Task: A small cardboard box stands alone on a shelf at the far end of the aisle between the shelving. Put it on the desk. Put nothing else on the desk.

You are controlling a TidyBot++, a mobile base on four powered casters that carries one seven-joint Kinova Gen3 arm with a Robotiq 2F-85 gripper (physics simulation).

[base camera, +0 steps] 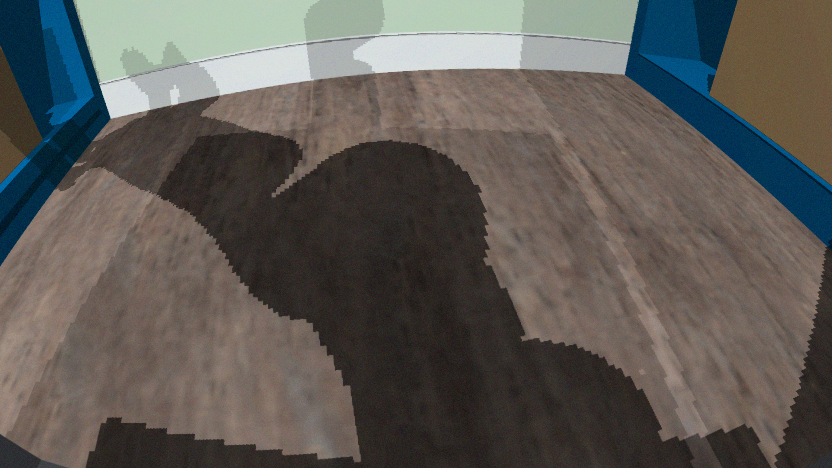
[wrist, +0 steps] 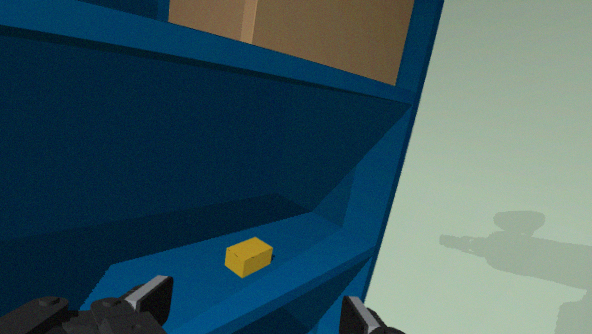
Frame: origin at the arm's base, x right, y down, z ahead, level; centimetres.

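Seen in the pictures: gripper, between the fingertips: (wrist: pixel 256 306).
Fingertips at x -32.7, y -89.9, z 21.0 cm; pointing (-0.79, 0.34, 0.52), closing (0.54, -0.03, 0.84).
A point is followed by its place in that frame.
A small yellow box (wrist: pixel 248 257) @(x -71.6, y -63.9, z 42.0 cm) sits alone on a blue shelf (wrist: pixel 310 237) @(x -81.3, y -59.4, z 67.2 cm) in the wrist view, left of the shelf's right end. Its top and two sides show. My gripper (wrist: pixel 256 306) @(x -32.7, y -89.9, z 21.0 cm) is open at the bottom of the wrist view, its fingers wide apart with nothing between them. The box appears above the gap between the fingertips and beyond them, not touching them. The gripper itself does not show in the base camera view, where its arm's shadow lies on the floor. The desk does not show in either view.
Large cardboard boxes (wrist: pixel 325 40) @(x -65.2, y -109.4, z 47.2 cm) stand on the shelf above. The blue unit ends at a right-hand upright (wrist: pixel 425 65) @(x -71.4, y -112.5, z 86.3 cm), beside a pale green wall (wrist: pixel 505 125) @(x -50.8, y -101.2, z 94.1 cm). In the base camera view, blue shelving stands left (base camera: pixel 29 192) @(x -64.6, y 35.9, z 54.1 cm) and right (base camera: pixel 756 162) @(x 62.4, y 36.7, z 68.3 cm) of the aisle, with the wall across its end.
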